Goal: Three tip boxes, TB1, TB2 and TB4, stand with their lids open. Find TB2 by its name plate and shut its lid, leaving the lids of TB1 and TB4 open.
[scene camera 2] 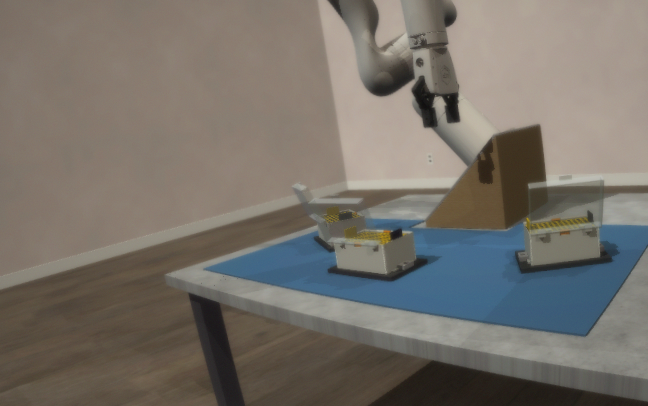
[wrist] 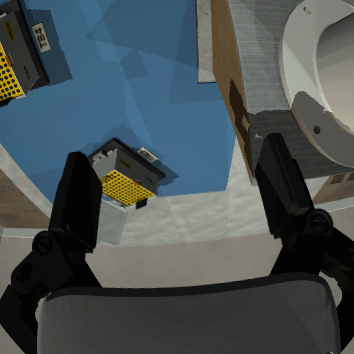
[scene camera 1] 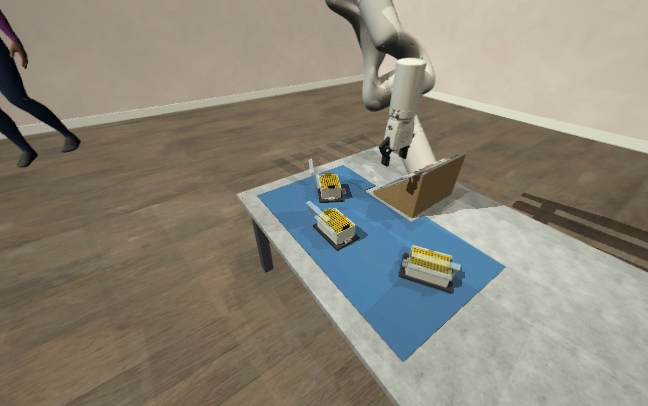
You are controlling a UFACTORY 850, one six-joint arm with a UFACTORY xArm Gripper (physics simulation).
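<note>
TB4 [scene camera 1: 334,232] [scene camera 2: 360,256] [wrist: 25,65] is the middle box in the scene 1 view; its name plate [wrist: 41,37] reads in the wrist view. TB2 [scene camera 1: 425,276] [scene camera 2: 565,247] [wrist: 125,190] stands at the right in both scene views; its plate is too small to read. Its clear lid [scene camera 2: 565,200] [wrist: 112,222] is raised. TB1 [scene camera 1: 330,192] [scene camera 2: 340,227] stands at the back left, lid up; it does not show in the wrist view. TB4's lid [scene camera 1: 315,209] is raised too. My gripper [scene camera 1: 394,160] [scene camera 2: 441,122] [wrist: 175,159] is open and empty, high above the table beside the wedge, apart from all boxes.
A brown wedge-shaped stand [scene camera 1: 440,185] [scene camera 2: 520,180] is close to the gripper, beside the arm's base. The boxes stand on a blue mat [scene camera 1: 385,310] [scene camera 2: 450,300] [wrist: 150,100] on a grey table [scene camera 1: 575,340] [scene camera 2: 400,345]. A person stands at the far left of the scene 1 view.
</note>
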